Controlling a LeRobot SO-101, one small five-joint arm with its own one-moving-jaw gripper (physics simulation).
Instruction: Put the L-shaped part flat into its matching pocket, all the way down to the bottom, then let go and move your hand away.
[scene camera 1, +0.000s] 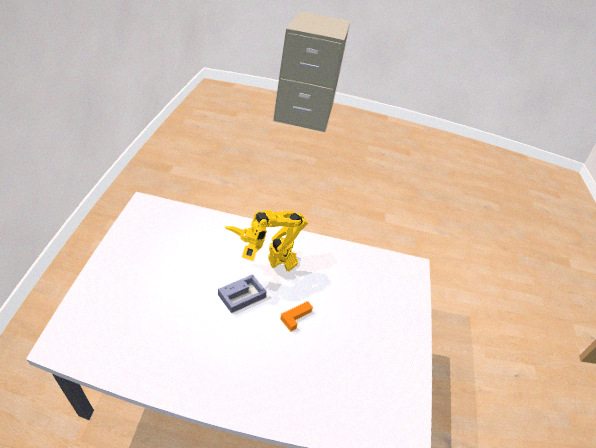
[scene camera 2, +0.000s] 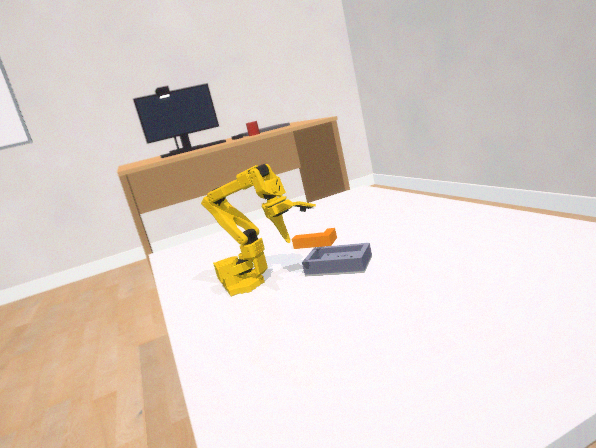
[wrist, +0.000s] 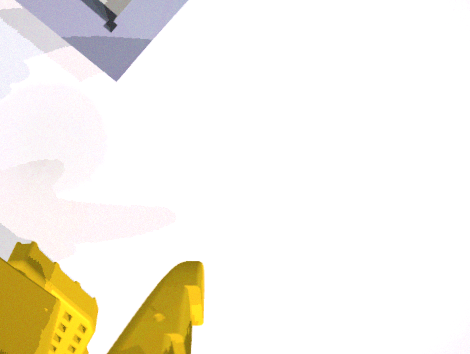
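Pixels of known places: end effector, tool point: (scene camera 2: 288, 241) (wrist: 203, 284); arm's base, origin of the base link: (scene camera 1: 281, 264) (scene camera 2: 250, 282).
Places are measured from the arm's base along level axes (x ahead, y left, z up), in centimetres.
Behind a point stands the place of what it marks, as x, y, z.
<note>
The orange L-shaped part (scene camera 1: 299, 312) {22.0, 10.2, 3.0} (scene camera 2: 312, 240) {20.7, 7.9, 2.0} lies flat on the white table, apart from the grey block. The grey block (scene camera 1: 232, 287) {18.9, -13.6, 3.6} (scene camera 2: 337, 265) {16.8, -14.2, 2.2} (wrist: 112, 59) {11.5, -8.5, 3.6} stands on the table with its L-shaped pocket facing up; no orange shows in the pocket. My gripper (scene camera 1: 237, 242) (scene camera 2: 301, 223) is fully open and empty, raised above the table on the arm-base side of the block, away from the orange part. In the wrist view one notched jaw (wrist: 172, 310) {8.9, -9.9, 11.1} shows at the bottom, and a corner of the block shows at the top left. The orange part does not show there.
The arm's yellow base stands on the white table (scene camera 1: 165, 350) {47.7, -27.5, 0.0} (scene camera 2: 375, 360) {5.7, -46.0, 0.0}. Part of the arm (wrist: 60, 310) {-0.5, -4.2, 1.8} shows at the wrist view's lower left. A filing cabinet (scene camera 1: 311, 75) stands on the floor behind. A wooden desk (scene camera 2: 225, 165) holds a monitor (scene camera 2: 177, 114) and a red cup (scene camera 2: 253, 128).
</note>
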